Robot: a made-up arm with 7 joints. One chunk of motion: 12 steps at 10 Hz.
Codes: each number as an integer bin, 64 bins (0 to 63) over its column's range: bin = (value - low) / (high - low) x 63, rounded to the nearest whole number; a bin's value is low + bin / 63 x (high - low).
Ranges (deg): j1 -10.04..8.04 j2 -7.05..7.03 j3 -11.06..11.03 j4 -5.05..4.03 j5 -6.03..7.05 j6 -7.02..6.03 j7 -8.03..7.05
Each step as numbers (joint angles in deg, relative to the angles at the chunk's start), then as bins.
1 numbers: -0.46 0.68 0.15 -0.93 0.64 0.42 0.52
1 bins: 33 35 32 29 32 36 36
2 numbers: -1.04 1.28 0.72 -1.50 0.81 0.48 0.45
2 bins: 31 37 34 25 33 36 35
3 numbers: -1.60 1.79 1.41 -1.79 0.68 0.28 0.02
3 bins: 29 40 36 23 32 35 34
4 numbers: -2.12 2.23 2.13 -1.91 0.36 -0.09 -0.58
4 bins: 28 42 38 22 31 33 31
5 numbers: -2.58 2.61 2.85 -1.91 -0.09 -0.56 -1.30
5 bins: 26 43 40 22 29 31 28
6 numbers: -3.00 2.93 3.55 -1.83 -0.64 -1.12 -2.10
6 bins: 25 45 42 22 26 28 25
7 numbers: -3.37 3.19 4.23 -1.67 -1.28 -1.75 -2.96
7 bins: 23 46 44 23 23 25 21
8 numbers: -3.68 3.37 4.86 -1.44 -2.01 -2.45 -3.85
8 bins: 22 47 45 25 19 22 17
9 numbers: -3.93 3.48 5.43 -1.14 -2.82 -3.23 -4.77
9 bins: 21 47 47 27 15 18 14
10 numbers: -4.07 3.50 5.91 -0.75 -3.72 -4.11 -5.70
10 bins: 21 47 48 30 11 14 10
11 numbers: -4.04 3.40 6.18 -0.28 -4.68 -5.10 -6.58
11 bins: 21 47 49 33 7 9 6
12 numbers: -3.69 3.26 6.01 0.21 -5.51 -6.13 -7.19
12 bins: 22 46 49 36 3 4 4
